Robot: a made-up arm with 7 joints.
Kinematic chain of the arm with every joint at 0, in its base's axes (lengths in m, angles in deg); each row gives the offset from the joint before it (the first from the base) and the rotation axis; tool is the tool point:
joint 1: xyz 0 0 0 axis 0 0.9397 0.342
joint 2: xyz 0 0 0 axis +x
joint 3: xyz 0 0 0 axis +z
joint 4: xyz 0.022 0 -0.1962 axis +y
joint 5: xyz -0.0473 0 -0.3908 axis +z
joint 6: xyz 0 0 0 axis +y
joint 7: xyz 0 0 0 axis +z
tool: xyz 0 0 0
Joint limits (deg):
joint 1: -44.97..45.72
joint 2: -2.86..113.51
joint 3: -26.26..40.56
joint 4: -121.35..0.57
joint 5: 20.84..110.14
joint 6: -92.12..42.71
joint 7: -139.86..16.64
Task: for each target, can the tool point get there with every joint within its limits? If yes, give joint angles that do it. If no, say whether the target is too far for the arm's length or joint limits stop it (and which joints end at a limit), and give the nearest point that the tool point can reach.
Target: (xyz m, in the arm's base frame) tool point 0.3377 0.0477 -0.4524
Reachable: yes | joints -6.88 9.37 -3.99 -48.45 98.70 -32.26 -99.82
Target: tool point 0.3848 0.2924 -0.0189
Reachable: yes | joints -7.41 41.92 27.01 -88.37 54.16 -19.08 -54.23
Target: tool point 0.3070 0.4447 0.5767
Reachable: no: too far | nearest point 0.1995 0.3444 0.3950 | short by 0.234 m
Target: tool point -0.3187 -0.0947 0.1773
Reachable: no: joint limits stop it (at a limit: joint 1, joint 2, joint 3, joint 4) | nearest point 0.0285 -0.1131 0.3636 | short by 0.394 m
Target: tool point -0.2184 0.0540 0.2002
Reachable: no: joint limits stop it (at a limit: joint 1, joint 3, joint 4) | nearest point 0.0427 -0.0318 0.3781 | short by 0.327 m
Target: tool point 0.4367 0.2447 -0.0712
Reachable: yes | joints -11.51 57.11 3.22 -79.91 94.96 -65.60 -103.05
